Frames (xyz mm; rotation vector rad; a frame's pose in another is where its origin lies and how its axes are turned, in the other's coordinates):
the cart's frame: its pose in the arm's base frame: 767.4 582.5 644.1 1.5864 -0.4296 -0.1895
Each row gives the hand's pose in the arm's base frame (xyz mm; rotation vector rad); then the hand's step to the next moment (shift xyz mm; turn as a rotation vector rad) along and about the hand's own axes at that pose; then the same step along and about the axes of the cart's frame.
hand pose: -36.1 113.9 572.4 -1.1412 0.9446 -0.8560
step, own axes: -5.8 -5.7 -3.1 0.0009 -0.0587 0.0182
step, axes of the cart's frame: -5.3 6.8 -1.2 0.0226 0.0571 -0.0028
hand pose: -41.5 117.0 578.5 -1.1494 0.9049 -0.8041
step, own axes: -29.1 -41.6 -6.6 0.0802 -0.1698 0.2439
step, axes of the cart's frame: -18.4 47.1 -7.9 0.2525 0.1492 -0.0934
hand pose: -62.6 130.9 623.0 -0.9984 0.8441 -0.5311
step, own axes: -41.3 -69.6 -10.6 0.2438 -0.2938 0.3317
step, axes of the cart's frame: -17.6 78.4 14.4 0.4634 0.1986 -0.0394
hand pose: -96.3 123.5 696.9 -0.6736 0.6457 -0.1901
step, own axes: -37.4 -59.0 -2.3 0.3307 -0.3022 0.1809
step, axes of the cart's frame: -5.8 58.6 37.7 0.4691 0.0775 0.0857
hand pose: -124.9 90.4 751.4 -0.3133 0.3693 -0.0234
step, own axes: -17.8 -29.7 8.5 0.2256 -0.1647 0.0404
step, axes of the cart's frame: 1.1 24.8 25.6 0.2738 -0.0275 0.0626
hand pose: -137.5 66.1 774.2 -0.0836 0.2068 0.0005
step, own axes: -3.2 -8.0 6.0 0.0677 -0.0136 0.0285
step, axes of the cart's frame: 2.2 7.4 7.1 0.0725 0.0037 -0.0175
